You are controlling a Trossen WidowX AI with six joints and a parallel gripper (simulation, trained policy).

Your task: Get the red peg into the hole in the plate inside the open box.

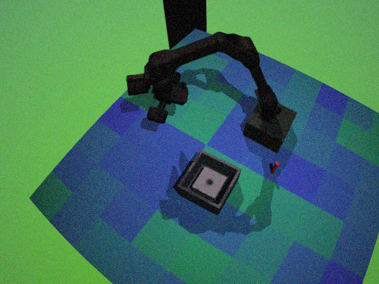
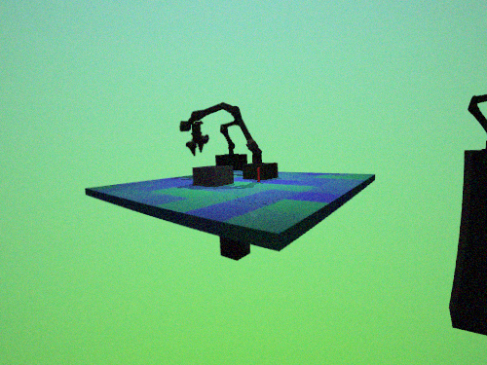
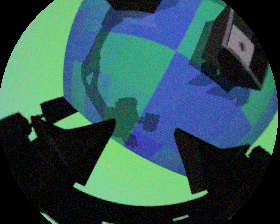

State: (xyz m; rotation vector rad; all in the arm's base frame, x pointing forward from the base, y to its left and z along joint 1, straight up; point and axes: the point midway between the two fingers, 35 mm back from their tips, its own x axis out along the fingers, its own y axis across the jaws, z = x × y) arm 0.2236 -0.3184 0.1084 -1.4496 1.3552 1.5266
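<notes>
The red peg is 45 cm to the left of my gripper tip, 13 cm below it and 5 cm behind it. The rest, counted from my gripper tip: dark box (27 cm to the left, 14 cm below, 13 cm ahead); then pale plate (27 cm to the left, 13 cm ahead, 12 cm below).
</notes>
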